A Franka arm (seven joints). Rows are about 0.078 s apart.
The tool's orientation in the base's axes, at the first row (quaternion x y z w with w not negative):
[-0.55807, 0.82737, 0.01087, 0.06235]
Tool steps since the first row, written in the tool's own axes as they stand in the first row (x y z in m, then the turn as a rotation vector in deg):
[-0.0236, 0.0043, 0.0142, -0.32, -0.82, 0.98]
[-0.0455, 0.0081, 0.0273, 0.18, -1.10, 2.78]
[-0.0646, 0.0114, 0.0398, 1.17, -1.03, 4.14]
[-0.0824, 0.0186, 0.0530, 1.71, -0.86, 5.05]
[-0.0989, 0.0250, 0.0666, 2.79, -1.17, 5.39]
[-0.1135, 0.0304, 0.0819, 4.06, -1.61, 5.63]
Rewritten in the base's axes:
[0.0060, 0.0246, -0.0116, 0.97, 0.07, -0.89]
[0.0118, 0.0474, -0.0223, 1.20, -0.34, -2.72]
[0.0169, 0.0674, -0.0326, 0.90, -1.10, -4.19]
[0.0181, 0.0876, -0.0440, 0.62, -1.46, -5.16]
[0.0195, 0.1065, -0.0560, 0.54, -2.54, -5.61]
[0.0213, 0.1233, -0.0697, 0.50, -3.86, -5.97]

